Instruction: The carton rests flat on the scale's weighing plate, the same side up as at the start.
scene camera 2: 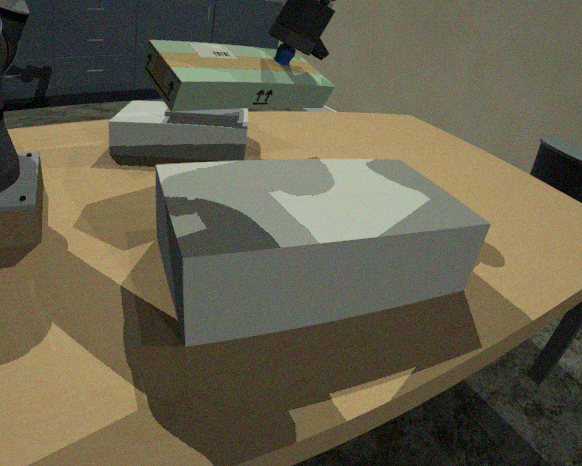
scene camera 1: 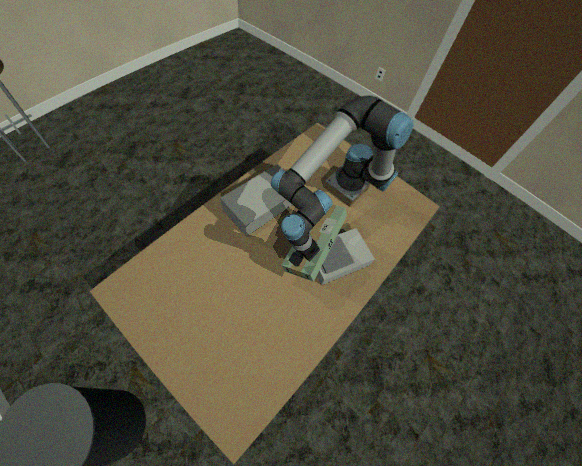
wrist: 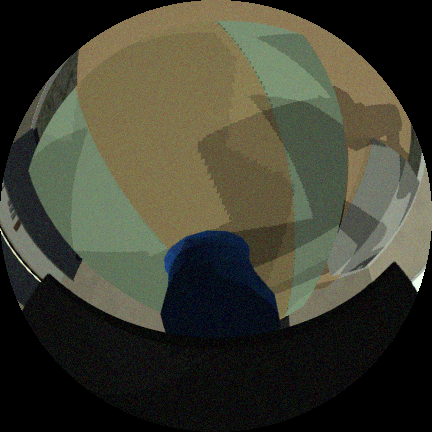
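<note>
The green carton, with brown tape and a label on top, hangs from my blue suction cup. My gripper is on the carton's top, towards one end. The carton looks tilted, its long side facing scene camera 2 lower; its side arrows point upward. The white scale has a grey weighing plate. In scene camera 1 the carton overlaps the scale's left edge. Whether carton and scale touch is not clear. No scale is clearly visible in the wrist view.
A large pale block stands on the wooden table, on the other side of the carton from the scale. The robot's base stands at the table's far end in scene camera 1.
</note>
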